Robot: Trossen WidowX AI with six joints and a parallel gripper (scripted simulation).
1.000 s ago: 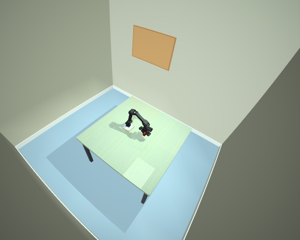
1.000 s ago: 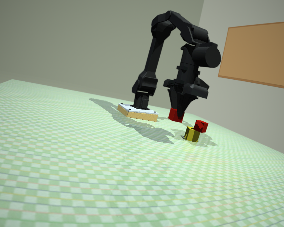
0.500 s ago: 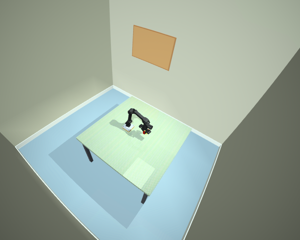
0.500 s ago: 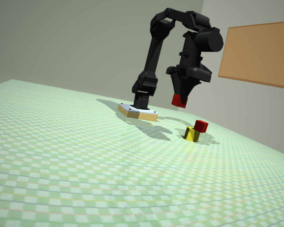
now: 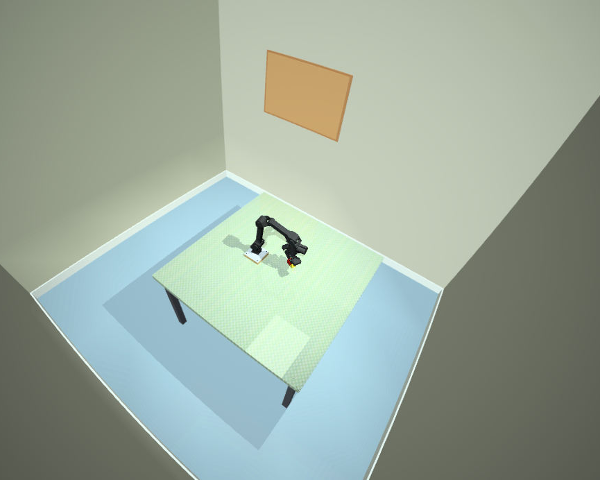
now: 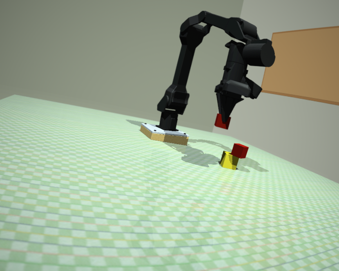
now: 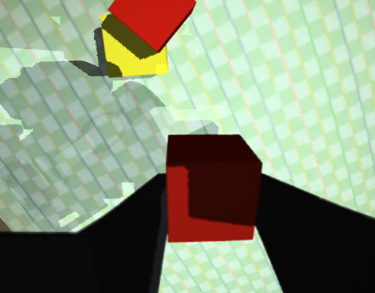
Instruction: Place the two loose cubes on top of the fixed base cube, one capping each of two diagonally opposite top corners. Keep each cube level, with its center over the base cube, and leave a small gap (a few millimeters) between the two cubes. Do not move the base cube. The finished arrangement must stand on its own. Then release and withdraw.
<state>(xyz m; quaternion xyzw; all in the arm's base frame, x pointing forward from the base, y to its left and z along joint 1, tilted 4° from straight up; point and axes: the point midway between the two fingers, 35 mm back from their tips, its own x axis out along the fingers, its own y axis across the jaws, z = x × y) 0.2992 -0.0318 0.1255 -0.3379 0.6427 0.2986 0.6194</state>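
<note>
Right now my gripper tip is 7 cm to the right of the yellow cube and 10 cm above it.
</note>
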